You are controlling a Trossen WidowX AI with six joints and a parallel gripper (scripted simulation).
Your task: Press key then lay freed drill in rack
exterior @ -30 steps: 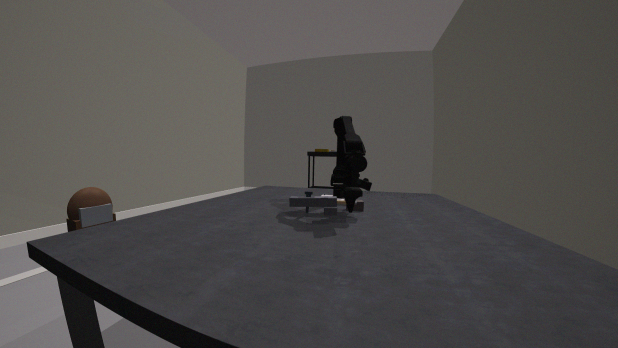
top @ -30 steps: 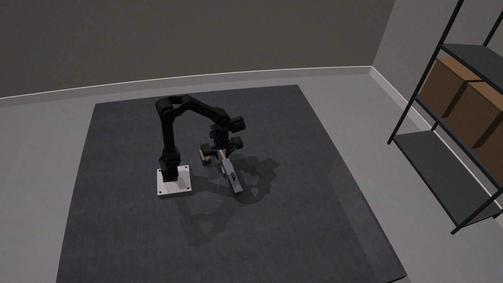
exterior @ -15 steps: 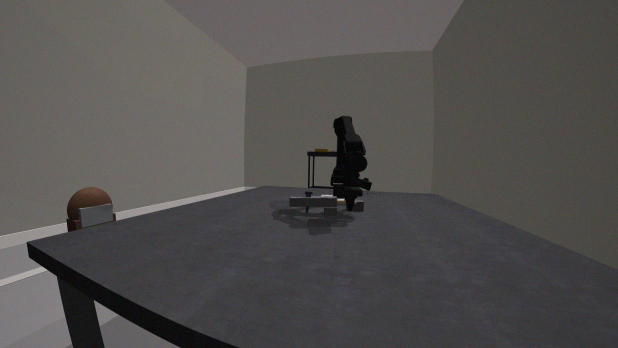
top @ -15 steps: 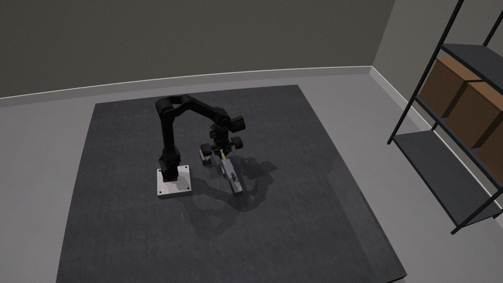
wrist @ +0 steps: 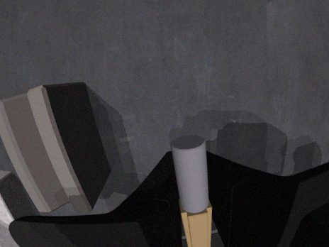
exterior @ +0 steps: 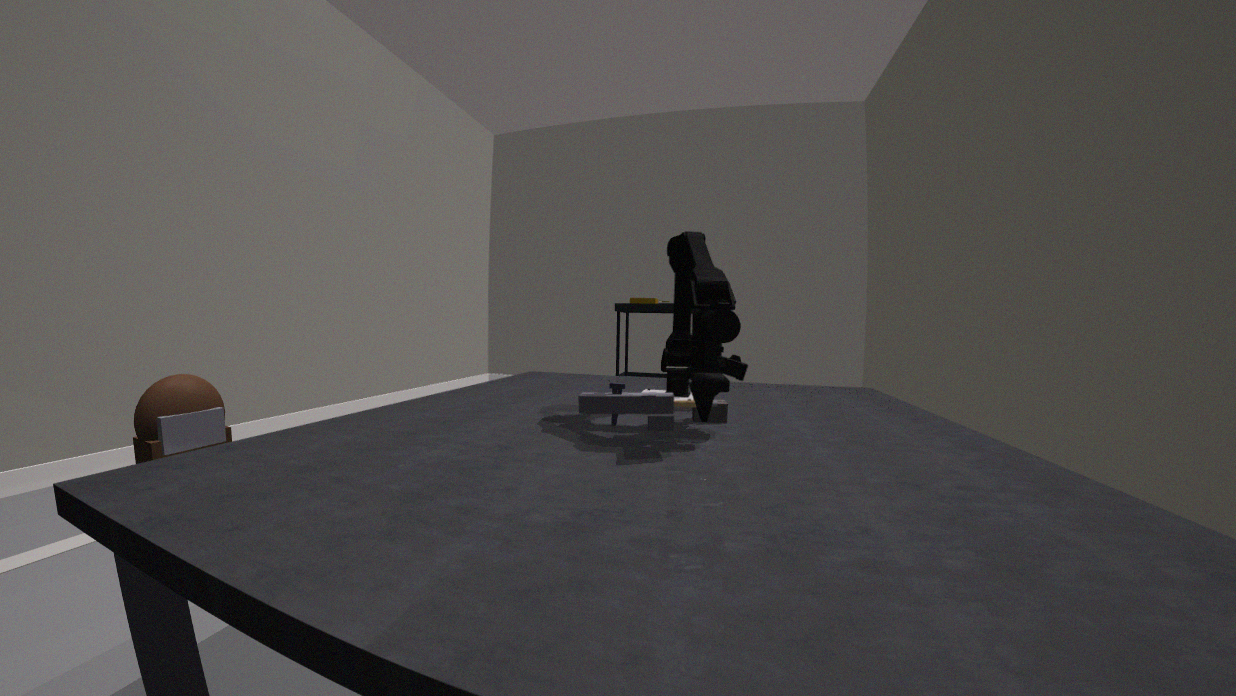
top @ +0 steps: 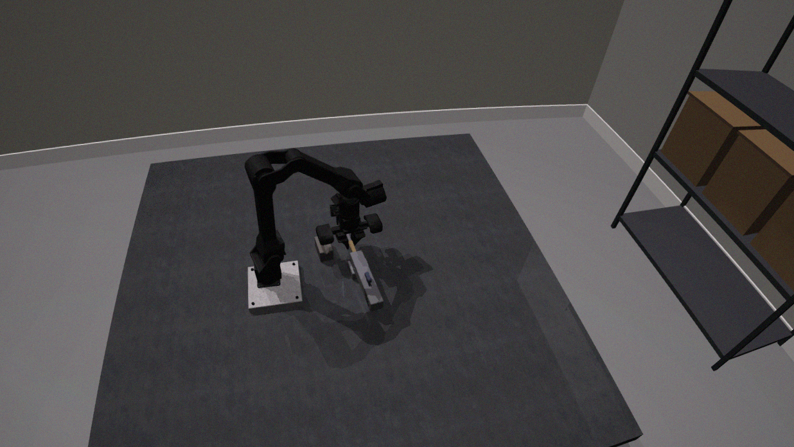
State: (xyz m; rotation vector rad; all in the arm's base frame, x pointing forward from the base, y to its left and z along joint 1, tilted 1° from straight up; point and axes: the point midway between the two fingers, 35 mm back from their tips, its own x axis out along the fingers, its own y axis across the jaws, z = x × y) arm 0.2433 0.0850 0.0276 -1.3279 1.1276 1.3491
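Right now my gripper tip is 40 mm to the left of the drill, 30 mm below it and 10 mm short of it. Also, from my gripper tip: pale grey block 140 mm to the right, 30 mm ahead, 20 mm above; rack 80 mm behind, 10 mm to the left; dark bluish key 170 mm to the right, 40 mm above, 30 mm ahead.
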